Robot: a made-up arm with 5 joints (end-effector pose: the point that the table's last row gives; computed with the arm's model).
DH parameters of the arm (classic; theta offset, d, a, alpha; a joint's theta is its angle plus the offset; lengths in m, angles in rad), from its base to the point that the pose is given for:
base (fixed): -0.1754 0 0.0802 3.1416
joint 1: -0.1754 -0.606 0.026 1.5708
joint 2: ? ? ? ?
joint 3: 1.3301 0 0.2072 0
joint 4: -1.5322 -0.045 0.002 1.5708
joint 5: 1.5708 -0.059 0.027 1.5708
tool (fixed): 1.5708 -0.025 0 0
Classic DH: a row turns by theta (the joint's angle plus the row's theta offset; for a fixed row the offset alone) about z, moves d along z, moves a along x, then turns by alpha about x.
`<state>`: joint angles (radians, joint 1 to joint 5).
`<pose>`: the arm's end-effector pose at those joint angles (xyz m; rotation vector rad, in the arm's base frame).
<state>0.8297 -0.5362 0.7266 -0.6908 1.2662</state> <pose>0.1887 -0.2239 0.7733 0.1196 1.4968 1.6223</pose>
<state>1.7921 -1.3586 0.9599 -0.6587 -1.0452</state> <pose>0.0606 -0.0508 0.8357 -1.5230 0.1801 1.6590</pose>
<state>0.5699 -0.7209 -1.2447 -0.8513 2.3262</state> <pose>-0.1508 0.0362 0.9951 -0.6938 0.5246 -0.4015</pose>
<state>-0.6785 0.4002 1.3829 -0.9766 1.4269</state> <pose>0.2209 0.0158 0.5122 -0.1944 -1.6304 -1.3955</pose>
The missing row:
joint 2: -1.3687 0 0.2093 0
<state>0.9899 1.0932 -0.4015 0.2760 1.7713</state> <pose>0.2410 -0.3973 0.4774 -1.7794 -1.4103 -2.0211</pose>
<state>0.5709 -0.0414 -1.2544 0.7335 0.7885</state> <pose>0.2038 -0.1461 1.0161 -0.3672 1.1030 2.1249</pose>
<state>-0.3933 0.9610 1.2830 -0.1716 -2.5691</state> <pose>0.1920 -0.0257 0.4523 0.7209 -0.9328 0.6530</pose>
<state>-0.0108 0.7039 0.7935 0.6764 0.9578</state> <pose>0.2315 -0.0623 0.5002 -1.9751 -0.5505 -1.0341</pose>
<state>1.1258 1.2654 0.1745 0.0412 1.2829</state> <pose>0.1285 -0.2602 0.3618 -2.1416 -0.2628 -2.2118</pose>
